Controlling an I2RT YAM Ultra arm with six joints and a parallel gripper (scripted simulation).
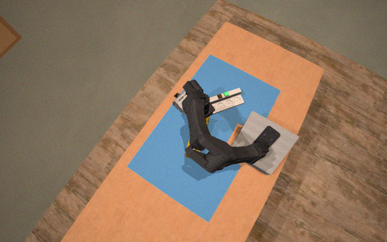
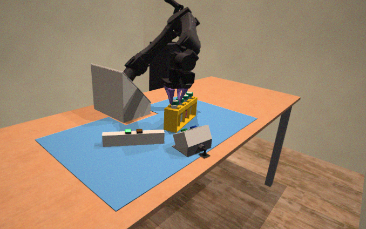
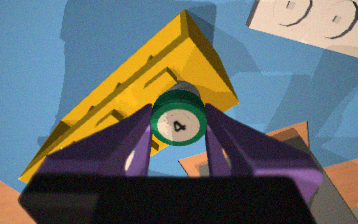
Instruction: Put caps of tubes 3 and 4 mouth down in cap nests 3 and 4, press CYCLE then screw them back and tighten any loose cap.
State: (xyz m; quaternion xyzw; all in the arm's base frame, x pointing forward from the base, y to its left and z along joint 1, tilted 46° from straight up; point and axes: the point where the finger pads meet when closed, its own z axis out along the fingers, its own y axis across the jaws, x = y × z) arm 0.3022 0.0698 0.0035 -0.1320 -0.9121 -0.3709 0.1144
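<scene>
Right now the cap 4 is right at my hand. Also, from my hand: cap 3: 20 mm behind, 50 mm to the left, 10 mm below; blue key: 140 mm ahead, 30 mm to the right, 50 mm below; cap 2: 40 mm behind, 100 mm to the left, 10 mm below.
</scene>
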